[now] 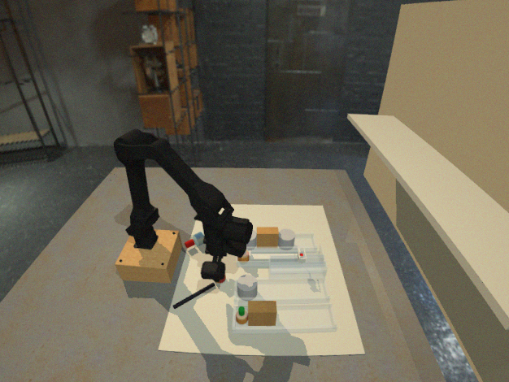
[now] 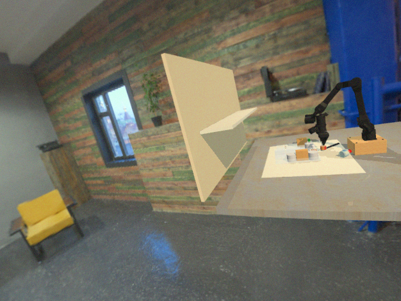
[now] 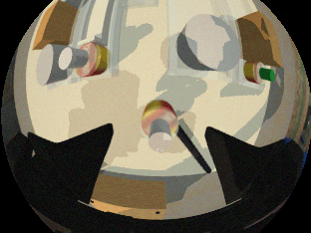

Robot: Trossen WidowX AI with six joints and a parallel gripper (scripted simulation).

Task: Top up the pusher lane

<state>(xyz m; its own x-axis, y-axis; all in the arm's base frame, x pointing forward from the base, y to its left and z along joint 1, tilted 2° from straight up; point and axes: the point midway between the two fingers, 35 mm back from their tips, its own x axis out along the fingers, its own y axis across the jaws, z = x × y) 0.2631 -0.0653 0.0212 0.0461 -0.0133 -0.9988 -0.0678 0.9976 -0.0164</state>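
Now: the black stick 7 cm to the right of my gripper tip, 7 cm behind it and 5 cm below it. Round my gripper tip: pusher plate 17 cm ahead, 7 cm to the left; clear sprung lane 21 cm ahead, 7 cm to the left, 3 cm below; red mark 25 cm ahead, 7 cm to the left, 2 cm above.
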